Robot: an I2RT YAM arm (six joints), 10 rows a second.
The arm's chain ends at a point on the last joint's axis. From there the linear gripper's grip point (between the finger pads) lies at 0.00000 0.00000 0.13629 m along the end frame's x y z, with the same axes.
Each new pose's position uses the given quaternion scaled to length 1; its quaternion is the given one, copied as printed.
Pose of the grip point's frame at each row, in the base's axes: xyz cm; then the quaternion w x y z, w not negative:
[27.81 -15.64 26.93 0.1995 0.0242 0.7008 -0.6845]
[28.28 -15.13 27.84 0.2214 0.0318 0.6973 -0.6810]
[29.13 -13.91 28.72 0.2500 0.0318 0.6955 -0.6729]
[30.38 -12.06 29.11 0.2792 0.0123 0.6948 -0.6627]
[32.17 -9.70 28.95 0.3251 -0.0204 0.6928 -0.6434]
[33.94 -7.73 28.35 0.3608 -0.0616 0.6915 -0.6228]
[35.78 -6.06 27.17 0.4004 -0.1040 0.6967 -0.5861]
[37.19 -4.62 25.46 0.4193 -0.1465 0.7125 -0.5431]
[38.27 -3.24 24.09 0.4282 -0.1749 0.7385 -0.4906]
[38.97 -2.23 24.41 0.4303 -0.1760 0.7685 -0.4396]
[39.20 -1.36 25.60 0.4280 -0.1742 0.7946 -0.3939]
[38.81 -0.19 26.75 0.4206 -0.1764 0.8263 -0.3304]
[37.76 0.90 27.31 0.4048 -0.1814 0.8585 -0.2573]
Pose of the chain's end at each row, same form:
[24.45 -2.43 26.70 0.1995 0.0242 0.7008 -0.6845]
[24.66 -1.99 27.49 0.2214 0.0318 0.6973 -0.6810]
[24.97 -0.94 28.30 0.2500 0.0318 0.6955 -0.6729]
[25.31 0.58 28.64 0.2792 0.0123 0.6948 -0.6627]
[25.67 2.27 28.41 0.3251 -0.0204 0.6928 -0.6434]
[26.09 3.40 27.86 0.3608 -0.0616 0.6915 -0.6228]
[26.52 3.93 27.07 0.4004 -0.1040 0.6967 -0.5861]
[26.88 4.25 26.26 0.4193 -0.1465 0.7125 -0.5431]
[27.31 4.59 26.16 0.4282 -0.1749 0.7385 -0.4906]
[27.85 4.91 27.72 0.4303 -0.1760 0.7685 -0.4396]
[28.06 5.14 30.01 0.4280 -0.1742 0.7946 -0.3939]
[27.75 5.23 32.58 0.4206 -0.1764 0.8263 -0.3304]
[27.01 4.92 34.67 0.4048 -0.1814 0.8585 -0.2573]

